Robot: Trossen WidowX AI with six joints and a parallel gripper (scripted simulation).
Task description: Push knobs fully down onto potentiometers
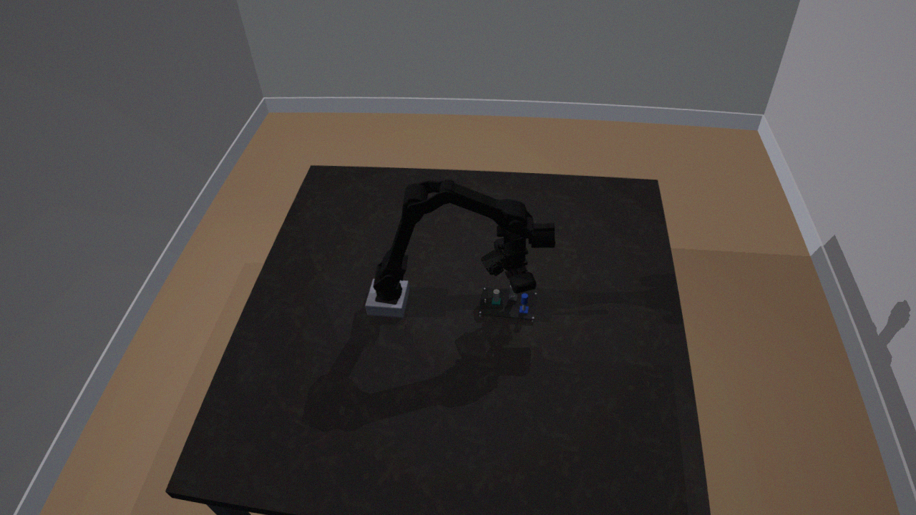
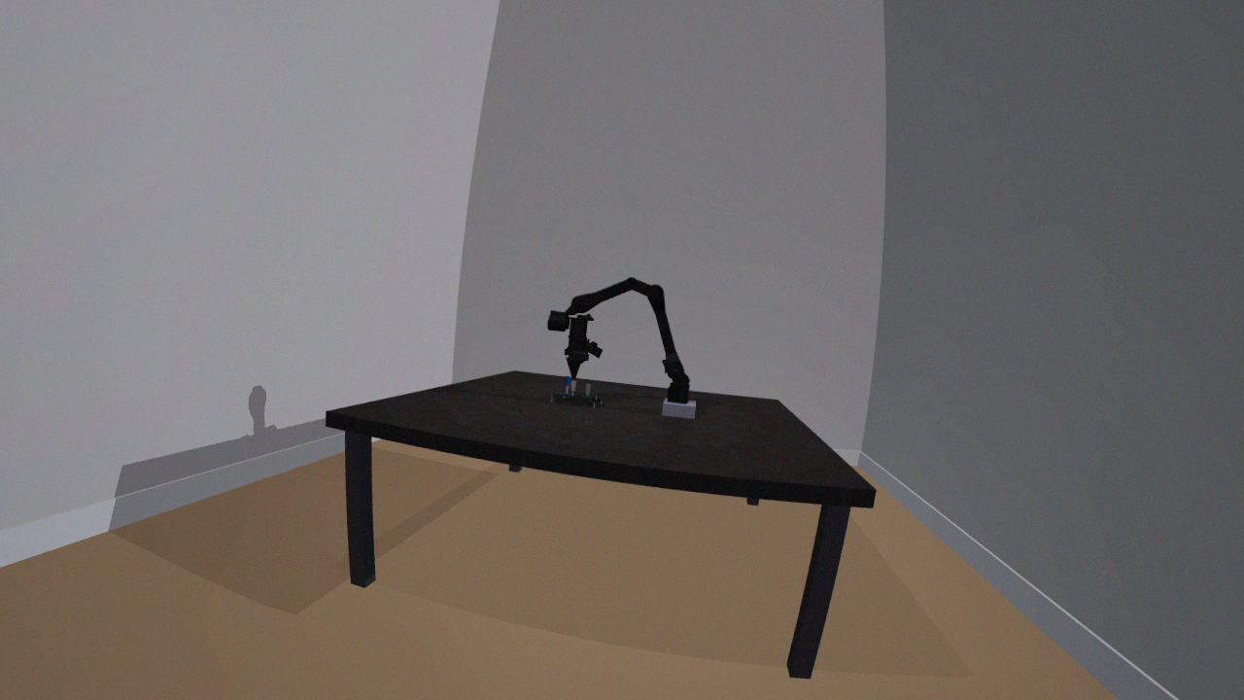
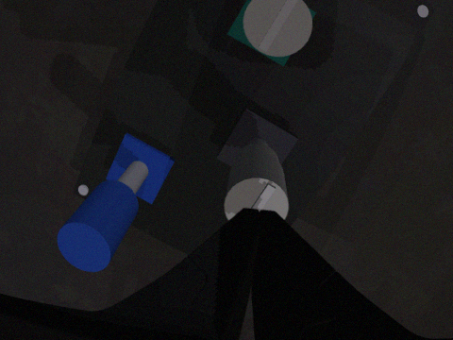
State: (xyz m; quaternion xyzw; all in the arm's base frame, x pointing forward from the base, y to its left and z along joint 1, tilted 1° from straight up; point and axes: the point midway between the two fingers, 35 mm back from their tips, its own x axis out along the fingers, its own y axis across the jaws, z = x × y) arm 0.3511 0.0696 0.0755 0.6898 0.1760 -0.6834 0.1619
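Right now my gripper tip is 2 cm above the white knob.
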